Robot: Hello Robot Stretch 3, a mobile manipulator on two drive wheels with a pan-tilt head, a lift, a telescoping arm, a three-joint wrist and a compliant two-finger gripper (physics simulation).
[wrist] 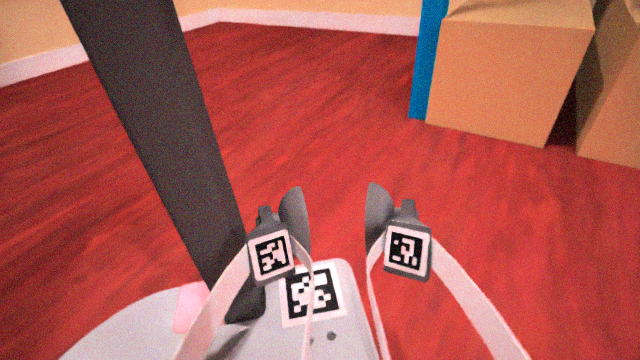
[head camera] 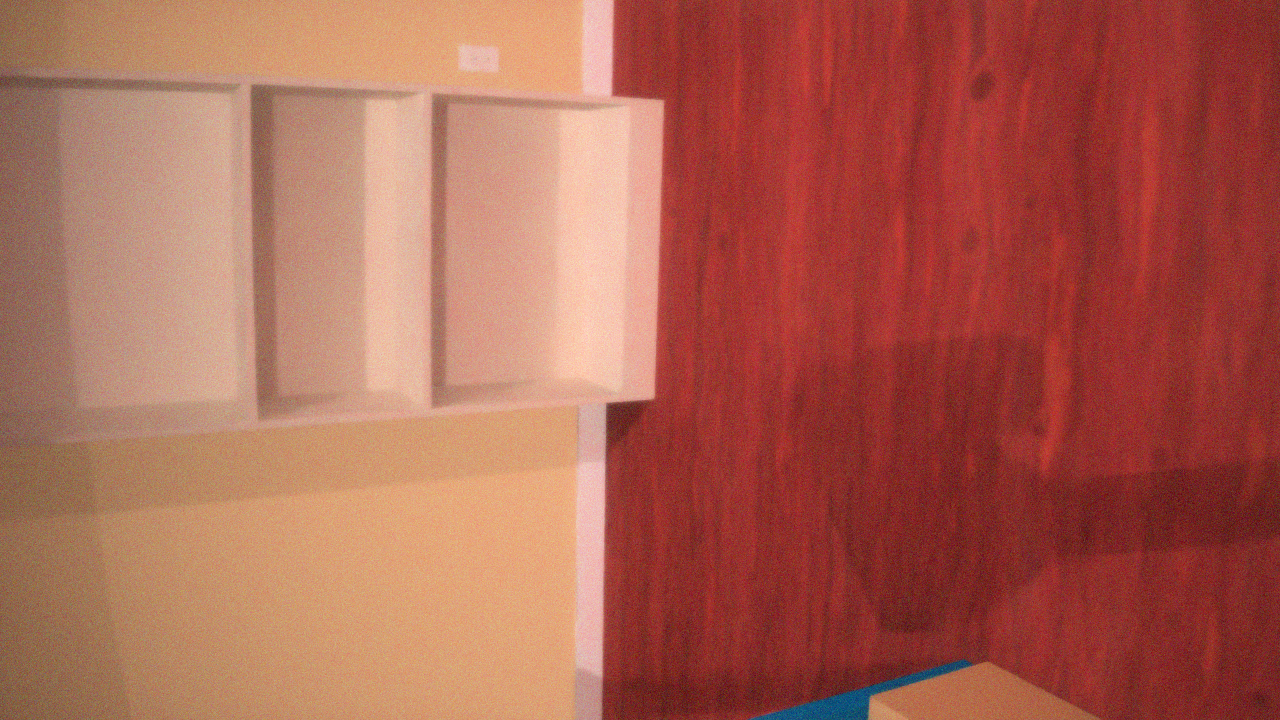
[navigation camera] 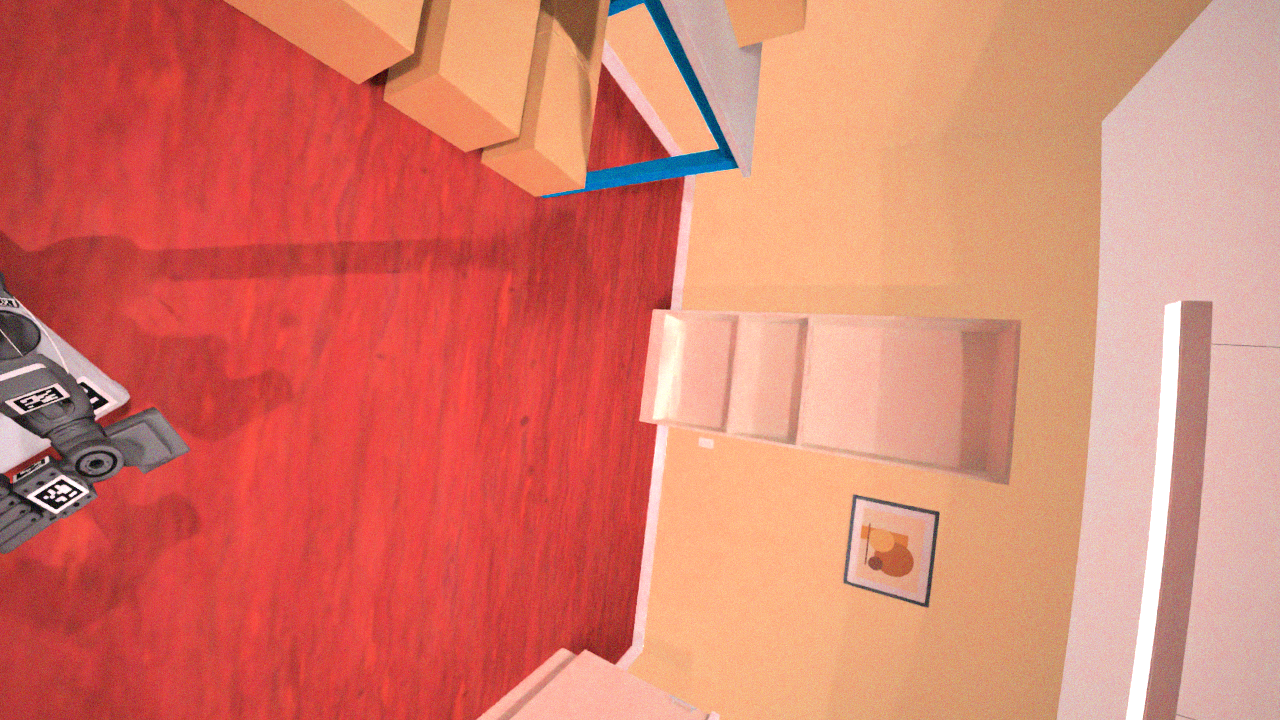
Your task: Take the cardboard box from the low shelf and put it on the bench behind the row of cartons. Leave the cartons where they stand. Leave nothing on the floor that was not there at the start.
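Places are measured from the robot's base along level axes (x ahead, y left, z up), in centimetres.
Pixels of known places: gripper, fingertip midpoint: (wrist: 335, 208).
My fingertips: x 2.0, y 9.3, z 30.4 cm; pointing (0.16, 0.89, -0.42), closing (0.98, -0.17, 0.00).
Note:
Behind a point stands the place of what it marks.
The row of tan cartons (head camera: 975, 694) (navigation camera: 465, 76) (wrist: 500, 75) stands along the blue-framed bench (head camera: 841, 707) @[x 142.6, y -24.0, z 31.1 cm] (navigation camera: 662, 170) @[x 141.9, y -22.7, z 61.1 cm] (wrist: 425, 65) @[x 39.3, y 71.7, z 15.5 cm]. The bench has a grey top; part of a tan box (navigation camera: 771, 19) @[x 139.6, y 10.8, z 101.6 cm] shows beside it at the top edge of the navigation view. I cannot tell whether this is the task's cardboard box. A pale shelf unit (head camera: 642, 250) @[x 186.1, y -155.6, z 5.1 cm] (navigation camera: 651, 367) @[x 185.4, y -156.5, z 4.5 cm] stands against the wall; no box shows in its visible compartments. My gripper (wrist: 335, 208) @[x 2.1, y 9.3, z 30.4 cm] is open, with nothing between its fingers, above my own base and apart from the cartons.
My dark mast (wrist: 165, 125) @[x -6.4, y 11.6, z 36.2 cm] and grey base (wrist: 150, 320) @[x -15.6, y 13.3, z 16.0 cm] show in the wrist view. A framed picture (navigation camera: 891, 550) @[x 144.6, y -244.5, z 160.7 cm] hangs on the wall beside the shelf unit. A pale piece of furniture (navigation camera: 590, 694) @[x 14.8, y -214.1, z 35.1 cm] stands at the bottom of the navigation view.

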